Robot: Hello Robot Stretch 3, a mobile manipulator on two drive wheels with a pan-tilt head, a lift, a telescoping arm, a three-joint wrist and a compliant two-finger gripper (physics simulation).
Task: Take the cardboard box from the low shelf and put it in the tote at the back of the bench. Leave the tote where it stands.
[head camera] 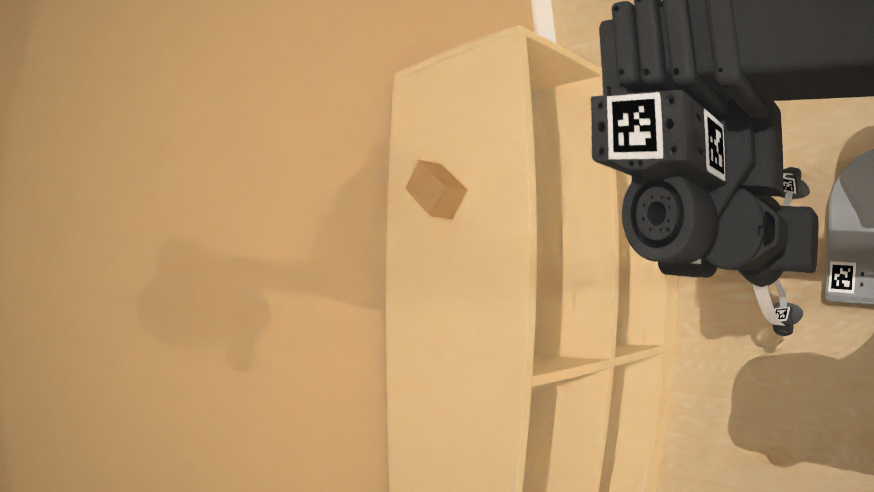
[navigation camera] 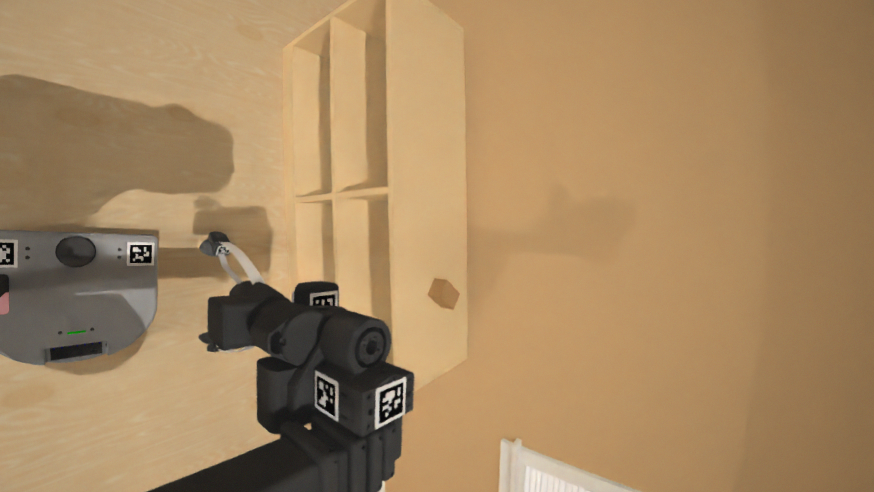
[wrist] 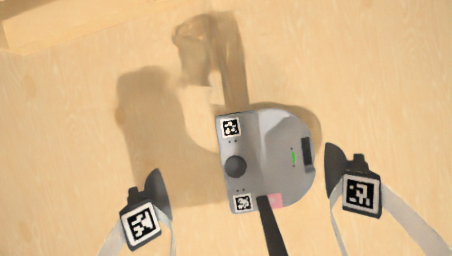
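Seen in the pictures: gripper, fingertip midpoint: [navigation camera: 211,290]; robot's base, origin of the base link: [navigation camera: 76,249].
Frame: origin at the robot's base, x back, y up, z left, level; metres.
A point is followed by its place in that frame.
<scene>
The brown cardboard box [head camera: 436,189] {x 0.098, y 0.660, z -0.797 m} [navigation camera: 444,293] {x 0.094, y 0.660, z -0.797 m} sits on the top board of the low shelf [head camera: 455,317] {x -0.113, y 0.610, z -0.782 m} [navigation camera: 428,152] {x -0.335, y 0.610, z -0.752 m}, near one end and the wall side. It does not show in the wrist view. My gripper [head camera: 790,251] {x 0.023, y 0.718, z -0.149 m} [navigation camera: 211,292] {x 0.023, y 0.718, z -0.149 m} [wrist: 243,174] {x 0.023, y 0.718, z -0.149 m} is open, with nothing between its fingers. It is above the floor between the shelf's open front and my base, pointing down and well apart from the box. A corner of the low shelf [wrist: 75,25] shows at the top left of the wrist view. The tote and the bench do not show in these views.
My base [head camera: 850,244] {x 0.067, y 0.159, z -0.115 m} [navigation camera: 103,278] {x 0.063, y 0.160, z -0.053 m} [wrist: 280,165] stands on the wood floor in front of the shelf. My retracted arm [head camera: 807,48] {x 0.091, y 1.074, z -0.073 m} [navigation camera: 244,467] {x 0.082, y 1.045, z -0.073 m} passes near the shelf's end. A white framed object [navigation camera: 512,467] {x 0.729, y 0.820, z -1.036 m} is at the bottom of the navigation view.
</scene>
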